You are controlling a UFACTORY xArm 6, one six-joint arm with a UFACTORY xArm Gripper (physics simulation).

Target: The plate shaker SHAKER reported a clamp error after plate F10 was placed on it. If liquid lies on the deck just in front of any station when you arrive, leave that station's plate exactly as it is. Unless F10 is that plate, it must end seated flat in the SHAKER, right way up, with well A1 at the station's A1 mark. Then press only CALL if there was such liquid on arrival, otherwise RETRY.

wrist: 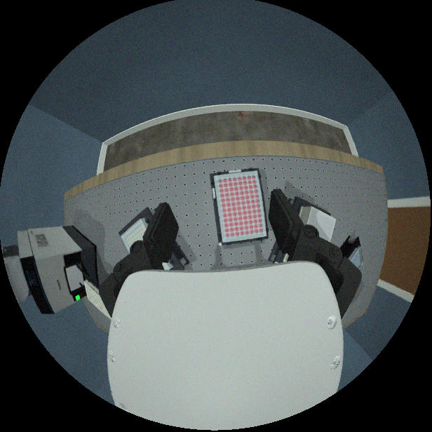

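A plate with many red wells [241,206] lies in a dark station frame [217,227] on the perforated deck, ahead of my gripper. Its label and its A1 corner cannot be read. My gripper [220,208] is open and empty, with one dark finger on each side of the plate's near part in this view; its height above the deck cannot be told. Which station is the SHAKER cannot be told, and the CALL and RETRY buttons cannot be made out. No liquid can be made out on the visible deck; my gripper body hides the near part.
A station with a pale plate [134,233] is at the left, partly behind a finger. A white block [319,223] sits in a station at the right, with a smaller dark holder [354,251] beyond it. A grey-white machine [52,265] with a green light stands at the far left.
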